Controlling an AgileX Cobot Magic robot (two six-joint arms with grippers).
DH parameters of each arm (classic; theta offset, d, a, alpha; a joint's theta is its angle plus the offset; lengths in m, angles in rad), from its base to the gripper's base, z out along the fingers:
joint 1: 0 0.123 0 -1.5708
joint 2: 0.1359 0 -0.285 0
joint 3: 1.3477 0 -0.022 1.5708
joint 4: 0 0.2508 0 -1.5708
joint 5: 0 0 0.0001 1.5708
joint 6: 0 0.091 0 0
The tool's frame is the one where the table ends.
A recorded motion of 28 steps. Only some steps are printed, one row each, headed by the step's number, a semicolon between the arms.
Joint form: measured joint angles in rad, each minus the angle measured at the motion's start. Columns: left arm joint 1, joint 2, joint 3, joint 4, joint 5, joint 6; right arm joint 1, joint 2, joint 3, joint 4, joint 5, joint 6.
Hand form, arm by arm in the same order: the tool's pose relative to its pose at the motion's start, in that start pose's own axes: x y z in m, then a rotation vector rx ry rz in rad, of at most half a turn. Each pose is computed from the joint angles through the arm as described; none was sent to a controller.
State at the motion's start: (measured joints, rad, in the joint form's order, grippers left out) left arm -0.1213 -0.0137 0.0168 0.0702 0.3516 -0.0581; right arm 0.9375 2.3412 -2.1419 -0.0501 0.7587 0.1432
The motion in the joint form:
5: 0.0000 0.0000 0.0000 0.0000 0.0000 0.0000; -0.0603 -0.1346 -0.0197 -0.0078 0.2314 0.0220
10: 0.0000 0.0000 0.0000 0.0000 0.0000 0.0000; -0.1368 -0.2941 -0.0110 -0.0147 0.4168 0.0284
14: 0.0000 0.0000 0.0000 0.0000 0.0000 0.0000; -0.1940 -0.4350 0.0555 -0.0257 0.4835 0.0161
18: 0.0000 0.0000 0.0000 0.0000 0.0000 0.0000; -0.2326 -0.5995 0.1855 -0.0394 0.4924 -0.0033
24: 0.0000 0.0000 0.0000 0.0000 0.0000 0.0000; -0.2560 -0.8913 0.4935 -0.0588 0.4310 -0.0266
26: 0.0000 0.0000 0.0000 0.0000 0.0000 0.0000; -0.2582 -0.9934 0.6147 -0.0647 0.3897 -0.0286
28: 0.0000 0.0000 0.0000 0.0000 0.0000 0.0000; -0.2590 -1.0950 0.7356 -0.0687 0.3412 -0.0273
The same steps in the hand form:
5: 0.0000 0.0000 0.0000 0.0000 0.0000 0.0000; -0.0179 -0.0322 -0.0692 0.0601 0.0722 0.0709
10: 0.0000 0.0000 0.0000 0.0000 0.0000 0.0000; -0.0256 -0.0673 -0.1489 0.1215 0.1020 0.1437
14: 0.0000 0.0000 0.0000 0.0000 0.0000 0.0000; -0.0196 -0.0891 -0.2062 0.1668 0.0921 0.1769
18: 0.0000 0.0000 0.0000 0.0000 0.0000 0.0000; -0.0019 -0.0994 -0.2573 0.2018 0.0668 0.1836
24: 0.0000 0.0000 0.0000 0.0000 0.0000 0.0000; 0.0498 -0.0972 -0.3166 0.2313 0.0240 0.1652
26: 0.0000 0.0000 0.0000 0.0000 0.0000 0.0000; 0.0722 -0.0944 -0.3298 0.2365 0.0023 0.1580
28: 0.0000 0.0000 0.0000 0.0000 0.0000 0.0000; 0.0956 -0.0911 -0.3404 0.2386 -0.0267 0.1526

